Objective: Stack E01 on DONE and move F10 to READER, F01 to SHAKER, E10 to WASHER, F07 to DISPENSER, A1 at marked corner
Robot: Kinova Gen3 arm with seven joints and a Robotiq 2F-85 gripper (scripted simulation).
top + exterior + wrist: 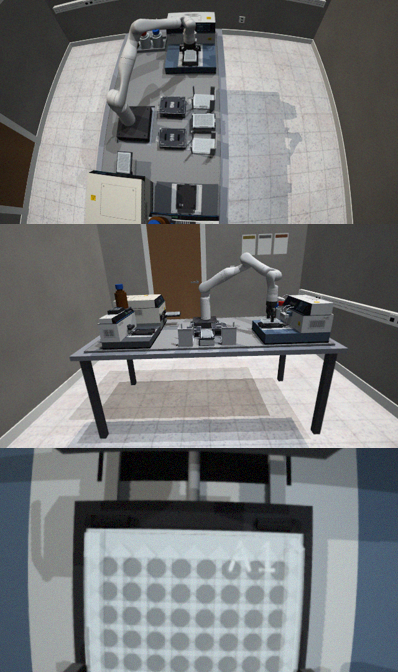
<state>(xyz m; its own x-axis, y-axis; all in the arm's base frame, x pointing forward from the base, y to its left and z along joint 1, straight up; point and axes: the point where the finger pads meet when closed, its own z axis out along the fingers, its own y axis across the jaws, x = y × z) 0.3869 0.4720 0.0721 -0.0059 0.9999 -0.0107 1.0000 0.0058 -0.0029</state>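
Now: hand 4 cm above the washer nest. Round my hand: dark pull-out tray (37 cm behind, 78 cm to the right, 2 cm below); then regrip nest (10 cm behind, 37 cm to the right, 7 cm below).
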